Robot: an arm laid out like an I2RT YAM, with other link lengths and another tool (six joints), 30 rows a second.
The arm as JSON. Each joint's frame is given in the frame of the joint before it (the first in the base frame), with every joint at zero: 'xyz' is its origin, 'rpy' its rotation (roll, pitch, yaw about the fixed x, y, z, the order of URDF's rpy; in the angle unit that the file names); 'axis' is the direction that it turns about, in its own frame. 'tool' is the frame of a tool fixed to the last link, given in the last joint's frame.
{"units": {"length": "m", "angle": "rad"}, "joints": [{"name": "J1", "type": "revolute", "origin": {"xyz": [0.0, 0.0, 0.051], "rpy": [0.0, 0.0, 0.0]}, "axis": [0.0, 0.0, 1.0]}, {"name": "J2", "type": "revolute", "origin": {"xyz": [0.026, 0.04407, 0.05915], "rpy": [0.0, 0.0, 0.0]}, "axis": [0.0, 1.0, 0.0]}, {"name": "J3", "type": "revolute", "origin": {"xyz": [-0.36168, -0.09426, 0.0], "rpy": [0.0, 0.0, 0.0]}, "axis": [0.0, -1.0, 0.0]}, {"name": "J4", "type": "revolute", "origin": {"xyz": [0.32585, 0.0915, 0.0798], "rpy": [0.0, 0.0, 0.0]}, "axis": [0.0, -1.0, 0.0]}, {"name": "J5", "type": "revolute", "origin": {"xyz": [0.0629, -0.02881, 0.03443], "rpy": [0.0, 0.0, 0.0]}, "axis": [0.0, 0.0, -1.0]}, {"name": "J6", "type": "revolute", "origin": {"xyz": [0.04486, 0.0, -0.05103], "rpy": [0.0, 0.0, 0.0]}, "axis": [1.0, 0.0, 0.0]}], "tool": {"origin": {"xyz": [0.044, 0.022, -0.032], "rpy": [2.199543, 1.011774, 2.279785]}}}
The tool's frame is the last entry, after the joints.
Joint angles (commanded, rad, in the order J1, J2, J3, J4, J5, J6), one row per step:
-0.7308 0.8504 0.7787 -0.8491 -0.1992 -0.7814
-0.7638 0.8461 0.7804 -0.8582 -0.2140 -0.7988
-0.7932 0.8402 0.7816 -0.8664 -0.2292 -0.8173
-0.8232 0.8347 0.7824 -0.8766 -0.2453 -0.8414
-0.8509 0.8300 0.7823 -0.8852 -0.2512 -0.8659
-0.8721 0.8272 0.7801 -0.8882 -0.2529 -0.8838
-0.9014 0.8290 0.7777 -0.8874 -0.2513 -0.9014
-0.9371 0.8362 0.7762 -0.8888 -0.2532 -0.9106
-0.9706 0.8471 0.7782 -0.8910 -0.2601 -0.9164
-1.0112 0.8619 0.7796 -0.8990 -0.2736 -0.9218
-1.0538 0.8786 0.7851 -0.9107 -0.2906 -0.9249
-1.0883 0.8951 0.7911 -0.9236 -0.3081 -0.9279
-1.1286 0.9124 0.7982 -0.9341 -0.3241 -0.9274
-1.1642 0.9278 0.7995 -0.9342 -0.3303 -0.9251
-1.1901 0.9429 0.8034 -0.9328 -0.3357 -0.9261
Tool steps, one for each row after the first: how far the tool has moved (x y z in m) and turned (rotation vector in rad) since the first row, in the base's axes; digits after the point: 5 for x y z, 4 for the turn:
-0.00408 -0.00275 0.00091 0.0008 -0.0014 -0.0105
-0.00796 -0.00474 0.00189 -0.0004 -0.0044 -0.0163
-0.01213 -0.00659 0.00256 -0.0025 -0.0048 -0.0179
-0.01647 -0.00890 0.00276 -0.0104 0.0008 -0.0230
-0.01964 -0.01110 0.00216 -0.0178 0.0062 -0.0292
-0.02306 -0.01542 0.00103 -0.0258 0.0145 -0.0457
-0.02655 -0.02042 -0.00054 -0.0219 0.0226 -0.0730
-0.02908 -0.02537 -0.00128 -0.0125 0.0268 -0.0977
-0.03238 -0.03043 -0.00297 0.0089 0.0321 -0.1261
-0.03578 -0.03552 -0.00348 0.0347 0.0340 -0.1565
-0.03838 -0.03955 -0.00380 0.0613 0.0348 -0.1789
-0.04168 -0.04467 -0.00374 0.0871 0.0328 -0.2109
-0.04504 -0.05026 -0.00536 0.1039 0.0333 -0.2451
-0.04719 -0.05547 -0.00603 0.1147 0.0331 -0.2674

